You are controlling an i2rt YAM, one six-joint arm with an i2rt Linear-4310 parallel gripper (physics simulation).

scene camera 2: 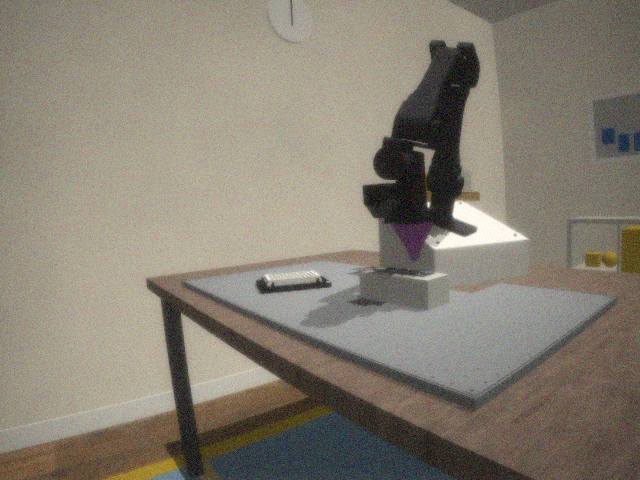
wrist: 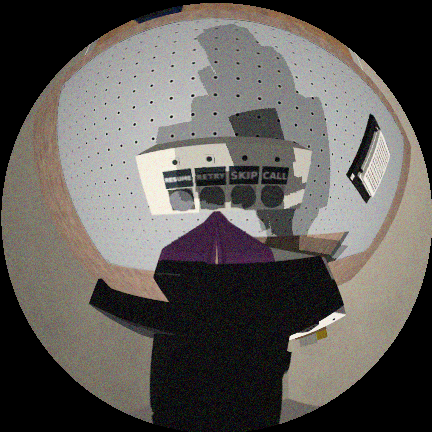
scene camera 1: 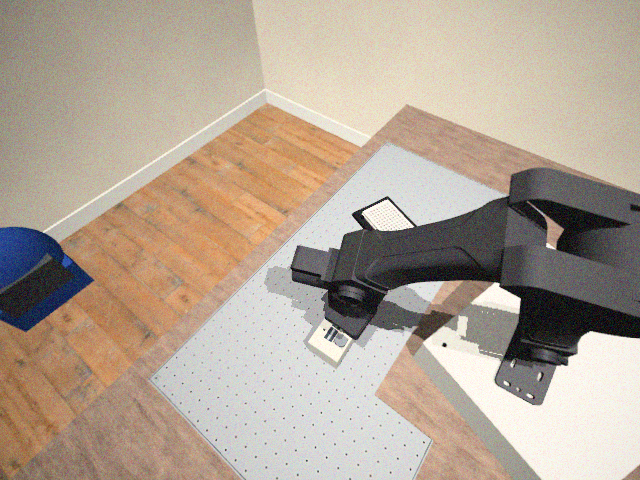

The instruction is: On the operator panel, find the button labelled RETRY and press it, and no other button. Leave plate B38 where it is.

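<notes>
The operator panel (scene camera 1: 326,352) (scene camera 2: 436,294) (wrist: 157,200) is a cream box. In the wrist view its labels read RESUME, RETRY, SKIP and CALL, each above a round dark button. The RETRY button (wrist: 212,197) is second from the left, partly in shadow. My gripper (scene camera 2: 415,258) (wrist: 216,217) is shut and empty, its purple fingertips pointing down. In the wrist view the tips show just below the RETRY button; in scene camera 2 they are a little above the panel's top. A white well plate in a black holder (scene camera 1: 387,215) (scene camera 2: 292,280) (wrist: 375,162) lies apart from the panel; its name is not readable.
The panel and plate are on a grey perforated board (scene camera 1: 217,403) (scene camera 2: 465,356) (wrist: 120,90) on a wooden table (scene camera 1: 124,423) (scene camera 2: 578,413). A large white sloped box (scene camera 1: 584,413) (scene camera 2: 485,263) stands behind the panel. A blue object (scene camera 1: 31,258) is at the left in scene camera 1.
</notes>
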